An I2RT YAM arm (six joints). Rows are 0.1 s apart.
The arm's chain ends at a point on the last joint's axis. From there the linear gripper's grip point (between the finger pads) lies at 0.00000 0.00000 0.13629 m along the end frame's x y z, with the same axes.
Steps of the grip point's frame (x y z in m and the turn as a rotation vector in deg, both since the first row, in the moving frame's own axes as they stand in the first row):
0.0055 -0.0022 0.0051 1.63 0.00 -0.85
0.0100 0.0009 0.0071 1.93 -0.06 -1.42
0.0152 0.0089 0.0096 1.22 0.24 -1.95
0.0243 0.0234 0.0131 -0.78 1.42 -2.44
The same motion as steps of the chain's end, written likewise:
0.0055 0.0017 0.0052 1.63 0.00 -0.85
0.0102 0.0055 0.0072 1.93 -0.06 -1.42
0.0147 0.0118 0.0096 1.22 0.24 -1.95
0.0209 0.0216 0.0132 -0.78 1.42 -2.44

